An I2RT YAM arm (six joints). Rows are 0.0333 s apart.
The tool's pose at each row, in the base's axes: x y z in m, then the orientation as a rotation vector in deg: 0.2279, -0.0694, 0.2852, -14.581, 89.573, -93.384; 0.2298, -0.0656, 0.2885, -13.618, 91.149, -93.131; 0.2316, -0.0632, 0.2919, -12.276, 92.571, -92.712; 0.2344, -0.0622, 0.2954, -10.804, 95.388, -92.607; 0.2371, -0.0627, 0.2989, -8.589, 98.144, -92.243; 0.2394, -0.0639, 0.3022, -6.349, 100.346, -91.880; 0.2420, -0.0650, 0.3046, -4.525, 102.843, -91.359; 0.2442, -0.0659, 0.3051, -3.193, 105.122, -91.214; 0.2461, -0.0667, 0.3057, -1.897, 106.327, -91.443; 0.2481, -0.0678, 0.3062, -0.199, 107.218, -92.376; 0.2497, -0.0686, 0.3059, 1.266, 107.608, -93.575; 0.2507, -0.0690, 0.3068, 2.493, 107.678, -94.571; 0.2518, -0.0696, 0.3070, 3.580, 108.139, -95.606; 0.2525, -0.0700, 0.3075, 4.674, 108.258, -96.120
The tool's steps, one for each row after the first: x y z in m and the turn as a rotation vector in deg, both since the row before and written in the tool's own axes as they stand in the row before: -0.0050, -0.0017, -0.0008, -0.679, 1.375, 0.306; -0.0041, -0.0020, 0.0000, -0.539, 1.390, 0.650; -0.0039, -0.0018, 0.0016, -1.119, 2.506, 0.112; -0.0030, -0.0021, 0.0025, -0.967, 2.720, 0.660; -0.0024, -0.0023, 0.0026, -0.661, 2.379, 0.789; -0.0024, -0.0013, 0.0025, -1.009, 2.341, 0.517; -0.0014, 0.0002, 0.0020, -0.832, 2.119, 0.054; -0.0014, 0.0000, 0.0017, -0.115, 1.512, 0.166; -0.0013, 0.0001, 0.0019, 0.519, 1.750, 0.078; -0.0008, 0.0007, 0.0015, 0.836, 1.402, -0.033; -0.0011, -0.0005, 0.0008, 0.811, 1.003, 0.063; -0.0008, 0.0002, 0.0010, 0.612, 1.214, -0.196; -0.0007, -0.0002, 0.0006, 0.481, 0.804, 0.233
